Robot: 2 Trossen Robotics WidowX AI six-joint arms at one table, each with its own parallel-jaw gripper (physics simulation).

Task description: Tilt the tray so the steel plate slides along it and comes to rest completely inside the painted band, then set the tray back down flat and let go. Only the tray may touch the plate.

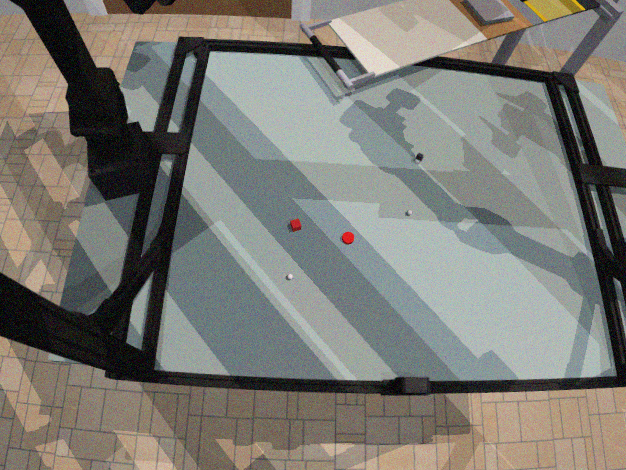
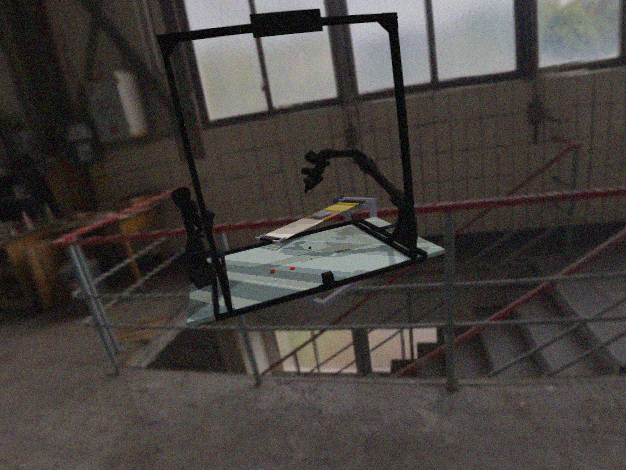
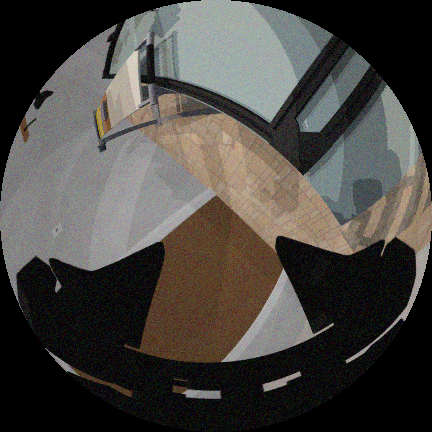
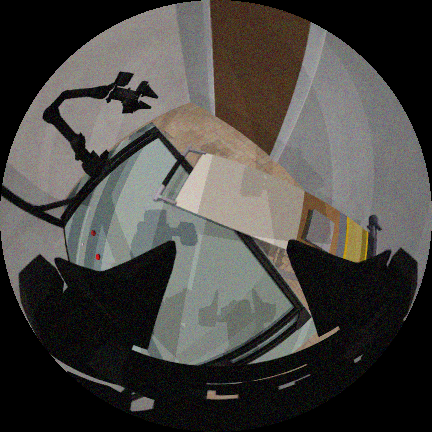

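A long cream tray [image 1: 414, 35] [image 2: 289, 229] [image 3: 126, 90] [image 4: 250, 197] slopes up from a low handle [image 1: 323, 52] [image 4: 172, 172] at the table's back edge to a raised end on grey supports. The grey steel plate [image 1: 487, 10] [image 4: 320, 227] lies on its brown stretch. The yellow painted band [image 1: 554, 7] [image 2: 341, 207] [image 3: 100, 124] [image 4: 356, 240] lies beyond the plate, which is outside it. My left gripper [image 3: 220, 245] [image 4: 153, 102] is open and empty, away from the tray. My right gripper [image 4: 233, 246] [image 2: 304, 182] is open and empty, above the table and apart from the tray.
On the table lie a red cube [image 1: 295, 224], a red disc [image 1: 347, 237], a small black cube [image 1: 419, 157] and two small white balls [image 1: 409, 212] [image 1: 289, 276]. Black frame rails [image 1: 283, 381] edge the table, and a tall black frame [image 2: 399, 101] rises over it.
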